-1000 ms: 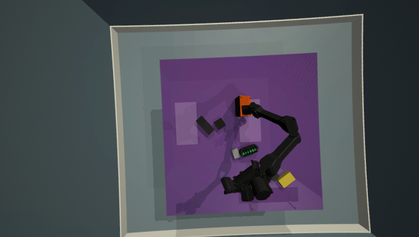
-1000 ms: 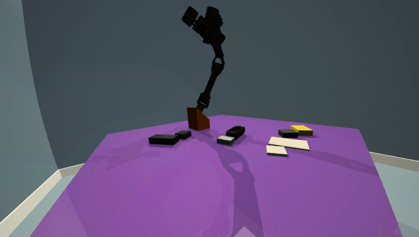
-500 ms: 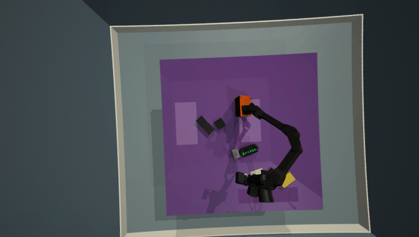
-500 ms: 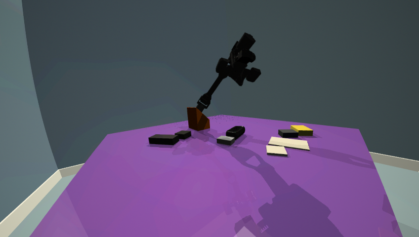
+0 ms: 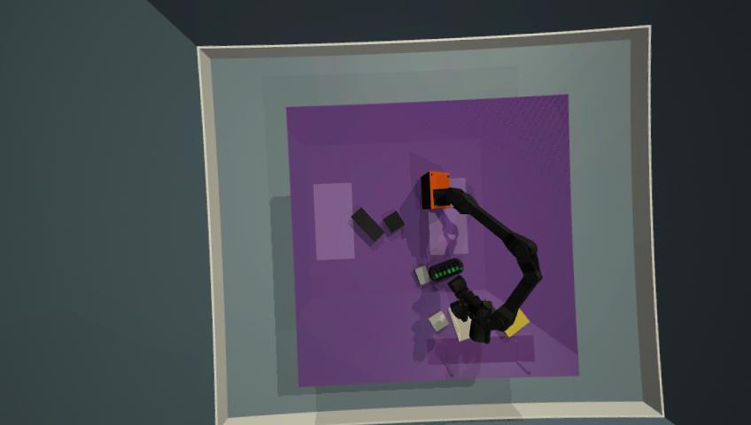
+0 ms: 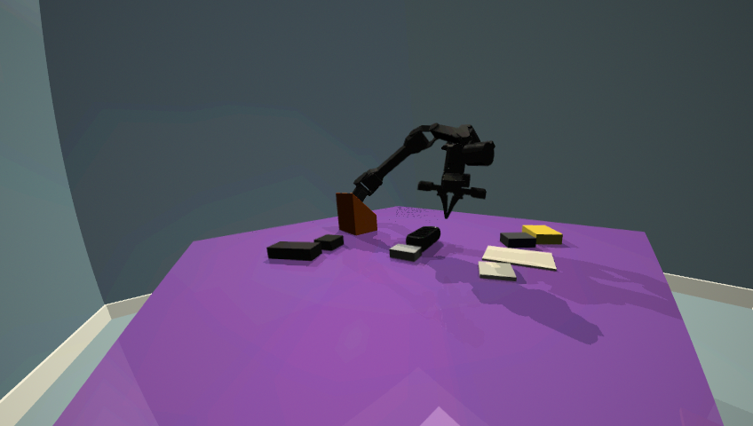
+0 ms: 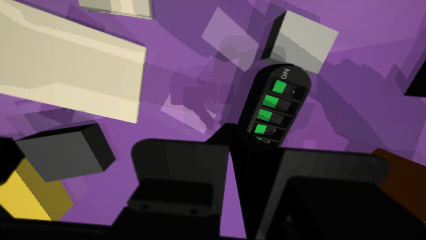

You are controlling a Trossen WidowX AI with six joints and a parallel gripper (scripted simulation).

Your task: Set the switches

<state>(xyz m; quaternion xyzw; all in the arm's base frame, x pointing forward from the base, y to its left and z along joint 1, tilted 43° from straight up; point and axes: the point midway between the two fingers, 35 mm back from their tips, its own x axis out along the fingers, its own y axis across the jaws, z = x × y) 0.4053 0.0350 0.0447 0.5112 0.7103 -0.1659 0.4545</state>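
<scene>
The light grey block lies 50 mm behind my gripper tip, 120 mm to the right of it and 80 mm below it. The rest, counted from my gripper tip: dark block (150 mm ahead, 160 mm to the left, 80 mm below); yellow block (200 mm ahead, 260 mm to the left, 80 mm below).
</scene>
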